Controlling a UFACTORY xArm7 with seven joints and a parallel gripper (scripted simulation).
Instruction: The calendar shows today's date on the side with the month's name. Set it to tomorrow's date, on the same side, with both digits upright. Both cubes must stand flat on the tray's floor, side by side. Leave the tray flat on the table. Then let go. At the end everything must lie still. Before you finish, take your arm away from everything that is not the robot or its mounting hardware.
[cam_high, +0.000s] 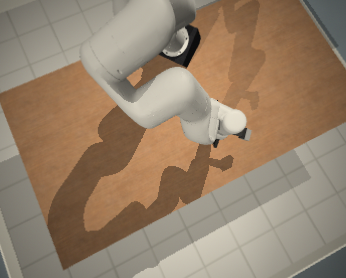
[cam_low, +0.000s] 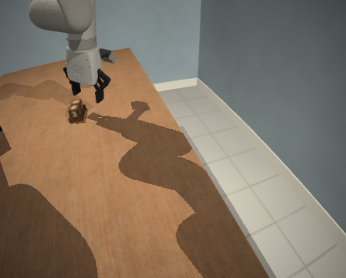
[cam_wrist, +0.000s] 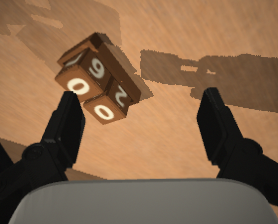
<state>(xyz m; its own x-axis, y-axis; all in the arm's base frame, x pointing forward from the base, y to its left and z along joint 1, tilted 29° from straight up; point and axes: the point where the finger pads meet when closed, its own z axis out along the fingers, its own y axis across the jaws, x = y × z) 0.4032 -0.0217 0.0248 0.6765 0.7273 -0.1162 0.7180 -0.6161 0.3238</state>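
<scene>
The brown wooden cube lies 5 cm below my hand and 5 cm behind it. The rest, counted from my hand: brown wooden tray: 6 cm below, 5 cm behind, 2 cm to the left.
</scene>
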